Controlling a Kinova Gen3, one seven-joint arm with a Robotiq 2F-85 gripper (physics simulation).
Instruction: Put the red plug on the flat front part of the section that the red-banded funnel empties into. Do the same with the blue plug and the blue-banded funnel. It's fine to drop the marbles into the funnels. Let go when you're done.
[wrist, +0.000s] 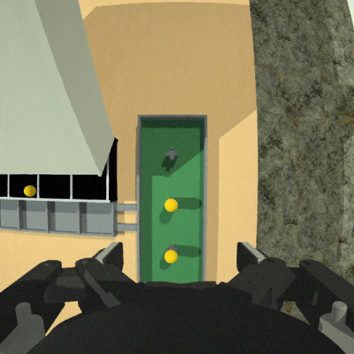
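Observation:
My gripper (179, 255) is open and empty, above the lower end of the green tray. Two yellow marbles (171, 205) (171, 256) sit on small stands in the green tray (160, 192); a third small grey stand (171, 154) at the tray's far end holds no marble. Another yellow marble (30, 191) is in a dark compartment at the left. Flat grey front sections (95, 218) lie in front of the dark compartments. The red plug, the blue plug and the banded funnels do not show in this view.
A large pale panel (45, 110) rises at the left over the compartments. Two short grey bars (127, 207) (127, 227) join the compartment row to the tray. The tan table (175, 55) ends at the right, with dark stone-patterned floor (300, 150) beyond.

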